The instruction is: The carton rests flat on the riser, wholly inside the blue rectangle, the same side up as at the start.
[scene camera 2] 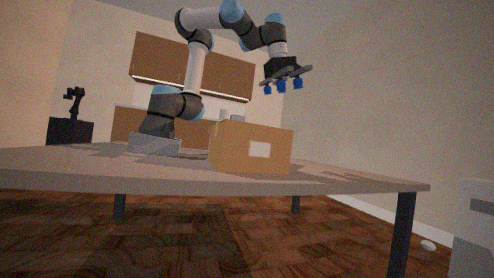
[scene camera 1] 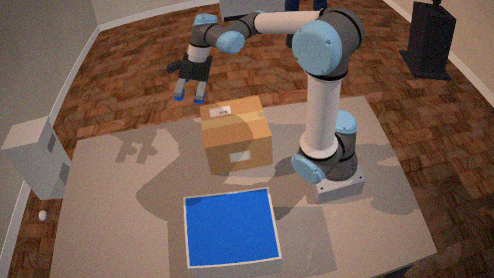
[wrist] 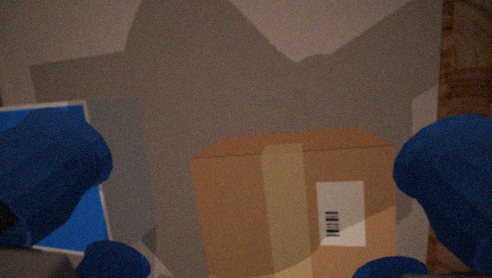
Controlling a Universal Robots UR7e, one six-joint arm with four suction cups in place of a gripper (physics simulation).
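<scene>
A brown carton (scene camera 1: 236,135) (scene camera 2: 250,148) (wrist: 235,200) stands on the table, label and tape strip on its top. It is apart from the riser, on the robot-base side of it. The riser (scene camera 1: 235,270) is a low pale block in the front of the scene camera 1 view, with the blue rectangle (scene camera 1: 230,227) (wrist: 82,222) in a white border on top. My suction gripper (scene camera 1: 190,97) (scene camera 2: 283,87) hangs above the level of the carton, off it, with its blue cups pointing down and holding nothing. Parts of the cups cover the edges of the wrist view.
The arm's base (scene camera 1: 340,186) (scene camera 2: 155,144) is bolted on the table (scene camera 1: 110,215) (scene camera 2: 300,186), beside the carton and riser. A pale cabinet (scene camera 1: 37,160) (scene camera 2: 470,225) stands off the table's side. A dark pedestal (scene camera 1: 431,42) (scene camera 2: 70,131) stands behind the base.
</scene>
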